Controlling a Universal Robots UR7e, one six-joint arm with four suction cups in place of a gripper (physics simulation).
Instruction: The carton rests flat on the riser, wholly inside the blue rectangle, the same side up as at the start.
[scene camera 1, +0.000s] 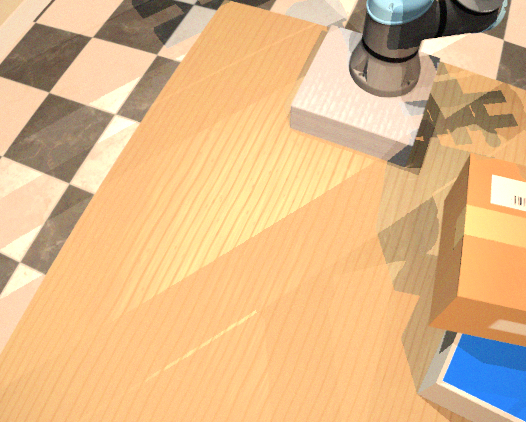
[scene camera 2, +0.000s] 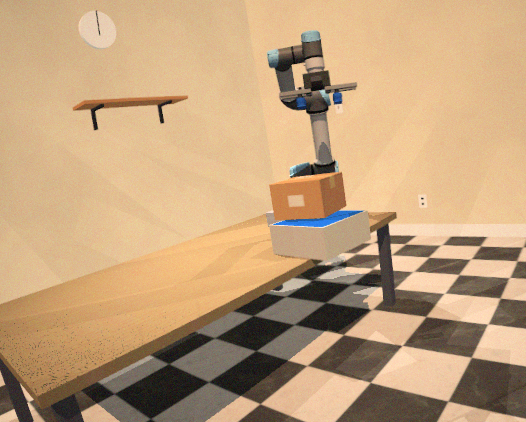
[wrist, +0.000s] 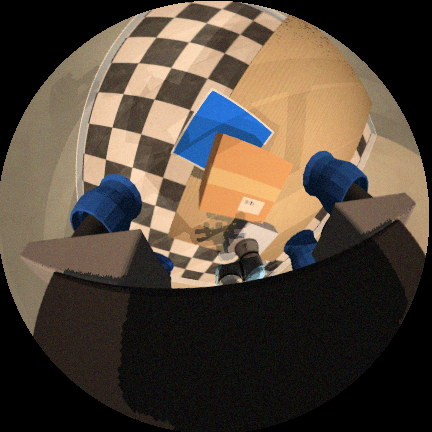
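The orange-brown carton (scene camera 1: 492, 270) (scene camera 2: 300, 197) (wrist: 245, 175) stands with its taped, labelled top face up. It looks roughly level. The front part is over the blue rectangle (scene camera 1: 492, 380) (scene camera 2: 337, 218) (wrist: 212, 115) on the pale riser (scene camera 1: 432, 372) (scene camera 2: 300, 242). In the wrist view the carton reaches past the rectangle's edge on the robot base side; blue shows along its far side and left. The underside and what supports its rear part are hidden. My gripper (scene camera 2: 319, 100) (wrist: 221, 200), four blue suction cups, hangs high above the carton, apart from it, holding nothing.
The wooden table (scene camera 1: 200, 225) (scene camera 2: 175, 280) (wrist: 325, 85) bears the riser and the grey base block (scene camera 1: 355, 107) (wrist: 262, 237) of the arm, which stands behind the carton. A wall shelf (scene camera 2: 130, 102) and a clock (scene camera 2: 97, 30) are on the wall.
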